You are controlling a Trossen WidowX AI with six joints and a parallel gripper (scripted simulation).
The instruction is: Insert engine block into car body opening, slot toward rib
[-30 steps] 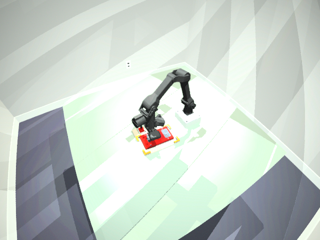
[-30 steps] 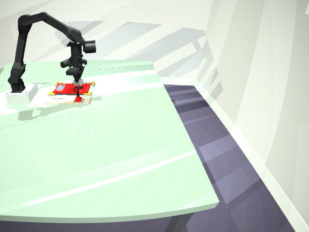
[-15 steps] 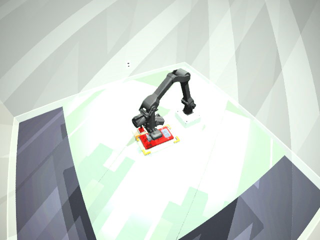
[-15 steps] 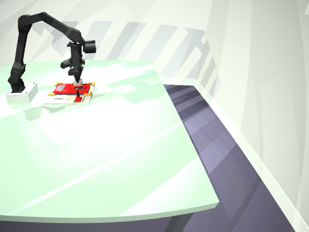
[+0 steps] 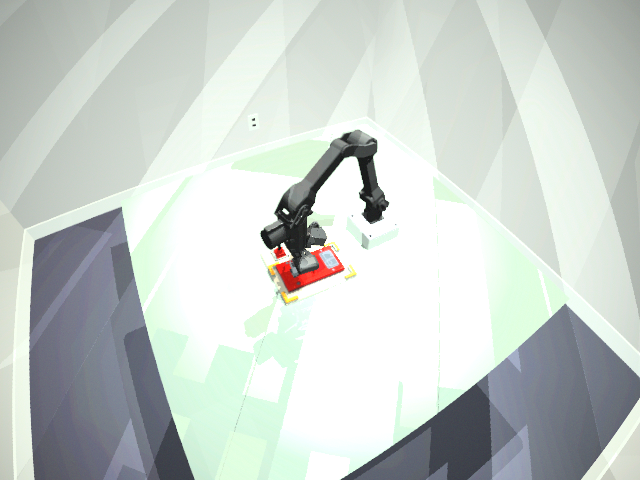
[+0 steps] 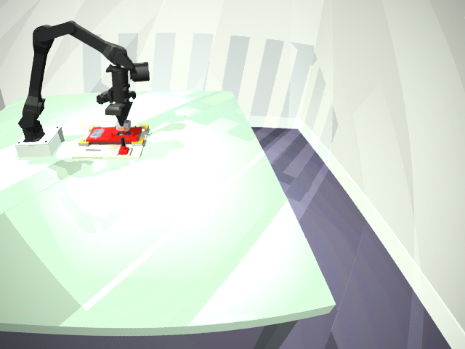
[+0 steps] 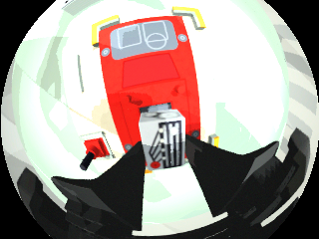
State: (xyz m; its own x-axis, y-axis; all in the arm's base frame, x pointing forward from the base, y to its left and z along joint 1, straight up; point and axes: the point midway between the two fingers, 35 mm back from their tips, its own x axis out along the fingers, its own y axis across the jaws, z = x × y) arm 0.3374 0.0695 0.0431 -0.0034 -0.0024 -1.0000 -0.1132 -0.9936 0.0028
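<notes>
Right now the grey engine block is 1 cm below my gripper tip.
</notes>
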